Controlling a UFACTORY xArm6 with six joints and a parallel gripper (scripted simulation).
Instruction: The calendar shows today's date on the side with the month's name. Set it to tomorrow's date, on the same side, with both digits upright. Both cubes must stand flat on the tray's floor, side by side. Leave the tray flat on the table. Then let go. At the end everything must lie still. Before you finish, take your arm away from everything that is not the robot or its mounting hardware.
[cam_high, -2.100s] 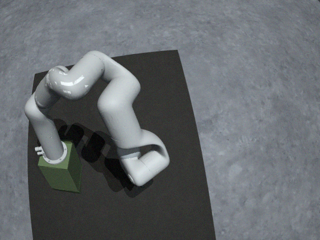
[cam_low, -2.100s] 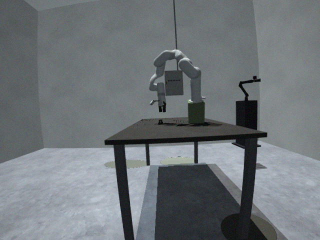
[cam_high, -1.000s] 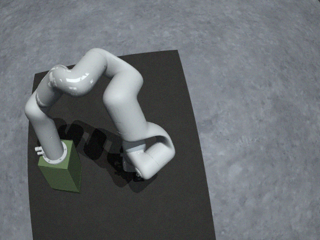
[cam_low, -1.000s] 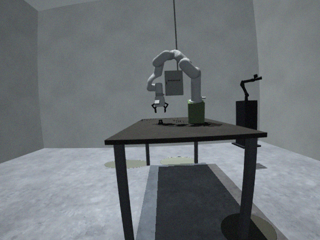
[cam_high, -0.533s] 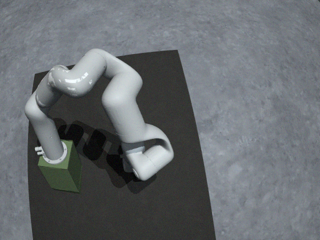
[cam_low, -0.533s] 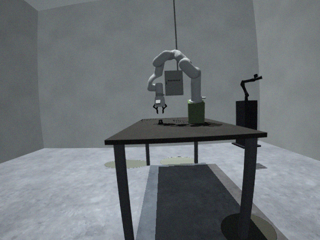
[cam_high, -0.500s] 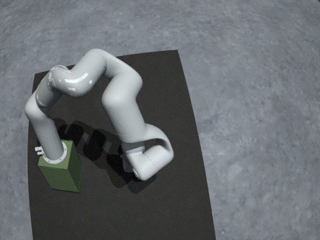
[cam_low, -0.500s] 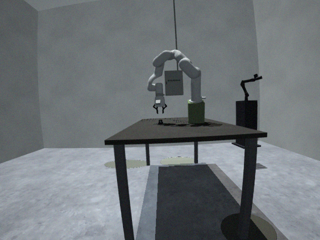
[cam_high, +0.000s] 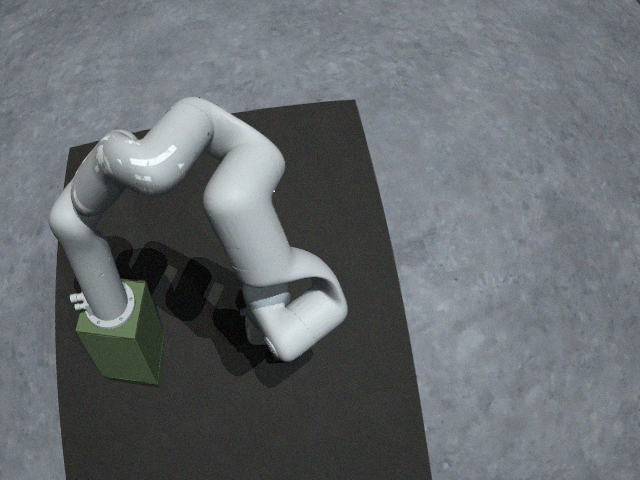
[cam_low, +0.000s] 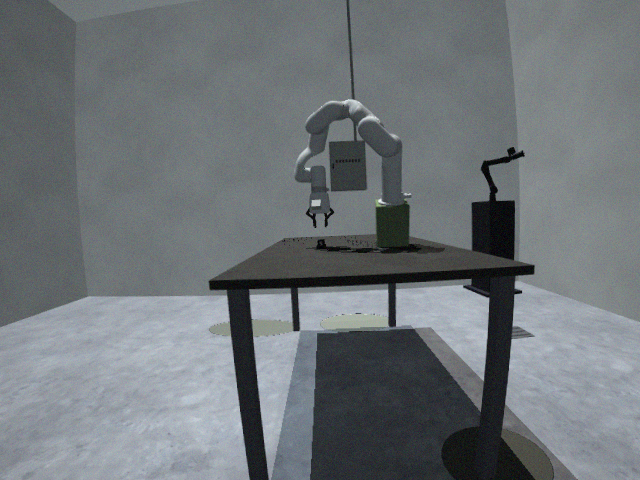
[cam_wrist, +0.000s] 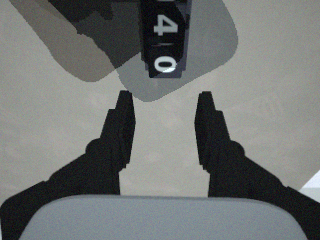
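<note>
Right now my hand is 11 cm above the dark tray and 2 cm to the right of it.
</note>
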